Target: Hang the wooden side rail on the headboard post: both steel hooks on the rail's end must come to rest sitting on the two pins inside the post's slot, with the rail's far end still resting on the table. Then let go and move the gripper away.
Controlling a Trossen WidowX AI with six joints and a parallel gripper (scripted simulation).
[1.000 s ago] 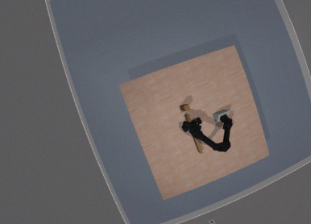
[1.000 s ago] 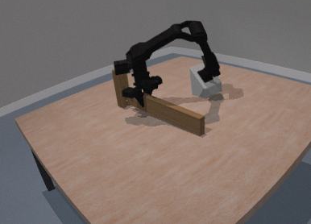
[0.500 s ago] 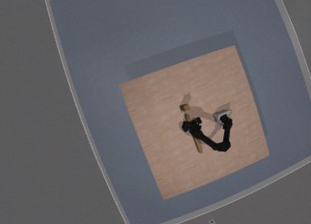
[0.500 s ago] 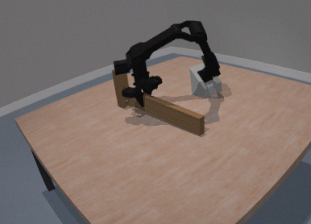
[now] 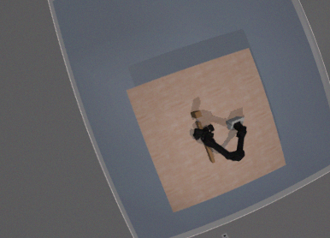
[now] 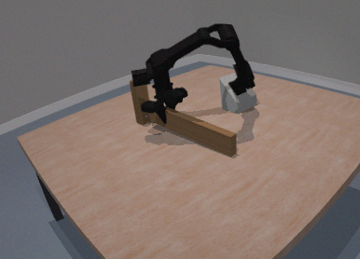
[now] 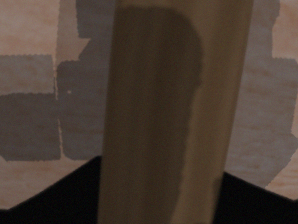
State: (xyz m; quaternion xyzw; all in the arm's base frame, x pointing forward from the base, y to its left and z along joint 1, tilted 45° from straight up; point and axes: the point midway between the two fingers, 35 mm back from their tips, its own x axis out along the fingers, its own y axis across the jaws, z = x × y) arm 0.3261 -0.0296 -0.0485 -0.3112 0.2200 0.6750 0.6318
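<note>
Now: the wooden headboard post 16 cm to the right of my gripper tip and 4 cm above it.
</note>
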